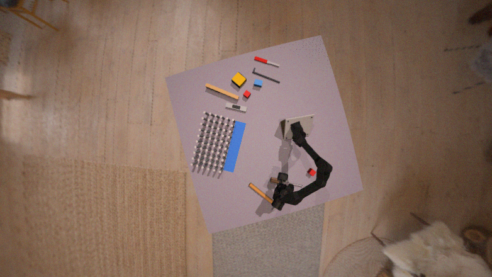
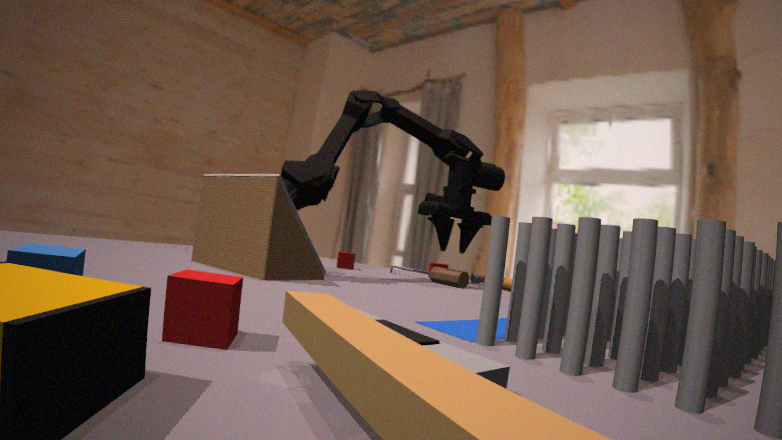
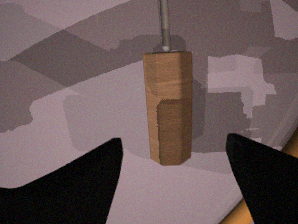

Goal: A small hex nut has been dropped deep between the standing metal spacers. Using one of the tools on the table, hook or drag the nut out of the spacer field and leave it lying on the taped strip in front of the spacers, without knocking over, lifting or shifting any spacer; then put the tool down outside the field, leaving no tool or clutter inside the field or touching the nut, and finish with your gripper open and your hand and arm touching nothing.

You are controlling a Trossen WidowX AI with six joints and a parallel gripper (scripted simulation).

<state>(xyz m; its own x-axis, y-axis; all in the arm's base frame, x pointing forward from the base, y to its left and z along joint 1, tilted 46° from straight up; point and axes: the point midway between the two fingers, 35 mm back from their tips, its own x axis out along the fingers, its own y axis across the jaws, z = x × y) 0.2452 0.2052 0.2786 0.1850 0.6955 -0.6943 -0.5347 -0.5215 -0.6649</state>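
Right now the wooden-handled file is 9 cm behind my gripper tip, 6 cm to the left of it and 6 cm below it. Also, from my gripper tip: blue taped strip (21 cm ahead, 35 cm to the right, 7 cm below); then hex nut (32 cm ahead, 48 cm to the right, 7 cm below); then grey bar (9 cm ahead, 63 cm to the right, 6 cm below).
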